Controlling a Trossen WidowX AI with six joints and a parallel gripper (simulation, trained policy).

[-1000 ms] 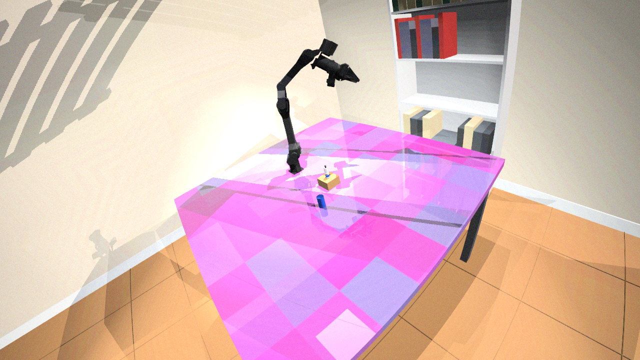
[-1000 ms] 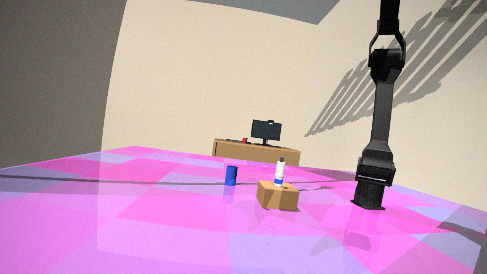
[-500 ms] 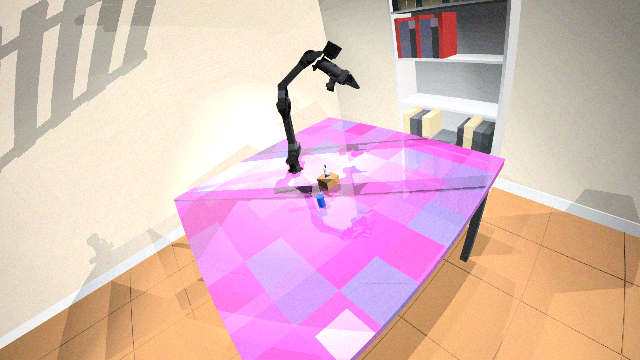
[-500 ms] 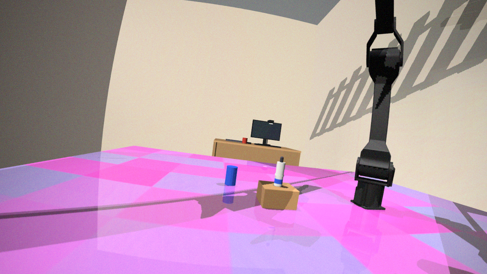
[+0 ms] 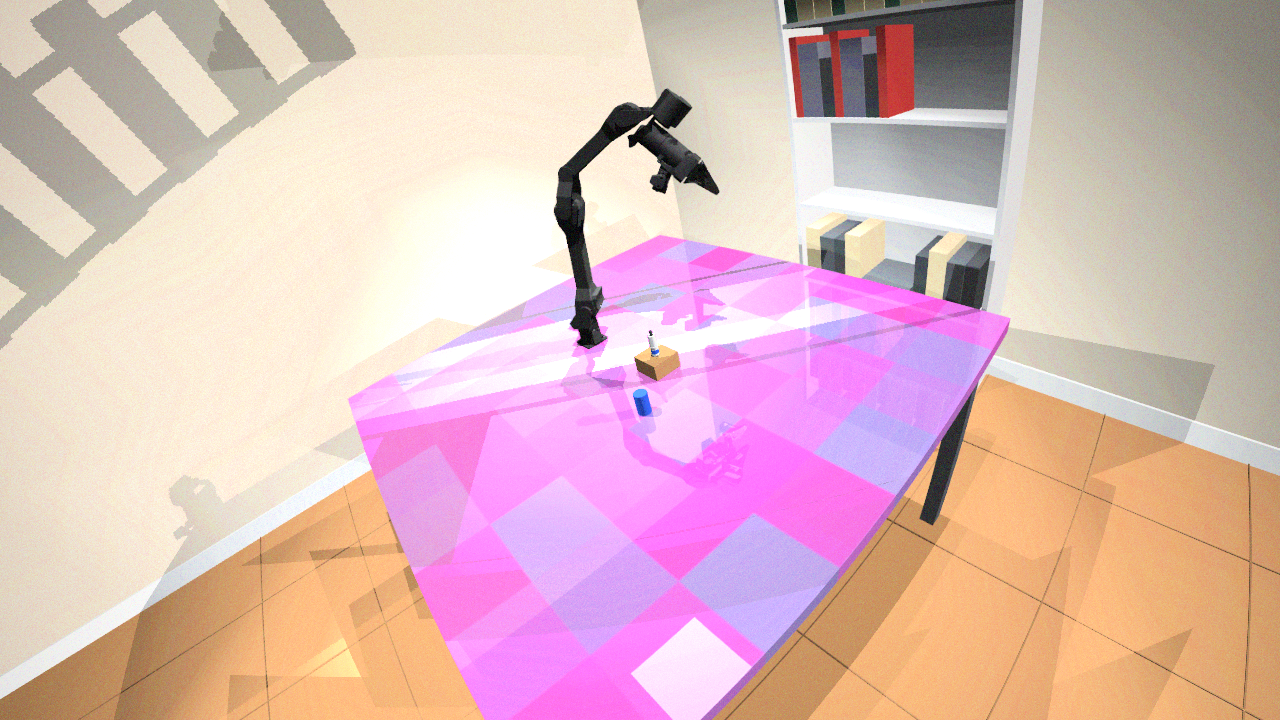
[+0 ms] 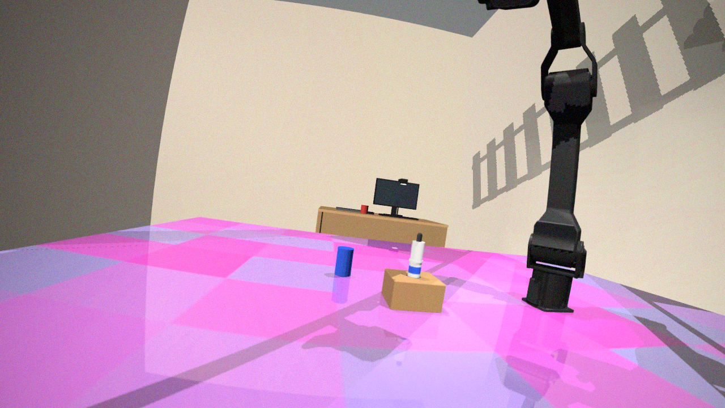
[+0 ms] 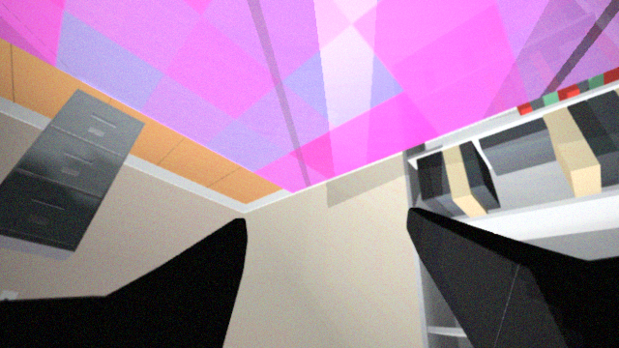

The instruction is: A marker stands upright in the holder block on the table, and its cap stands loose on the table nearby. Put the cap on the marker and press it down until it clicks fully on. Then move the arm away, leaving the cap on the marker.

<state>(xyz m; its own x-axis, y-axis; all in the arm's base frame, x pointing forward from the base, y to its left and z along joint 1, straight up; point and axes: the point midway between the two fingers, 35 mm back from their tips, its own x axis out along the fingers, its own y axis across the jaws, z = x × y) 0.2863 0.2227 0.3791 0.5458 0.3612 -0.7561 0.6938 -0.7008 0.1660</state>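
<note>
Now: the blue cap 34 cm to the right of my gripper tip, 33 cm below it and 4 cm ahead of it. Also, from my gripper tip: tan holder block 33 cm below, 22 cm to the right, 5 cm behind.
</note>
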